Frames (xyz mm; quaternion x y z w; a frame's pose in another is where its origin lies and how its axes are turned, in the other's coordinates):
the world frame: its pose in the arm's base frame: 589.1 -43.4 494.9 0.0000 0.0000 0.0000 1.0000
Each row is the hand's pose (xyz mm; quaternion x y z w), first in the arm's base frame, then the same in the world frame.
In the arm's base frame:
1: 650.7 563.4 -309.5 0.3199 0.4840 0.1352 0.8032
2: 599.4 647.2 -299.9 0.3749 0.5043 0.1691 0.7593
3: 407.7 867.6 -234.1 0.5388 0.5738 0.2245 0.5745
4: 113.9 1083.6 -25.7 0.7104 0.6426 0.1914 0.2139
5: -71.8 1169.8 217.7 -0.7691 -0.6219 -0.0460 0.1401
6: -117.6 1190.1 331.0 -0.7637 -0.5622 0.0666 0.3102
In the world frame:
1: 61.6 606.8 -804.4 0.3199 0.4840 0.1352 0.8032
2: 10.3 690.6 -794.8 0.3749 0.5043 0.1691 0.7593
3: -181.4 911.0 -729.0 0.5388 0.5738 0.2245 0.5745
4: -475.2 1127.0 -520.6 0.7104 0.6426 0.1914 0.2139
5: -660.9 1213.2 -277.2 -0.7691 -0.6219 -0.0460 0.1401
6: -706.7 1233.5 -163.9 -0.7637 -0.5622 0.0666 0.3102

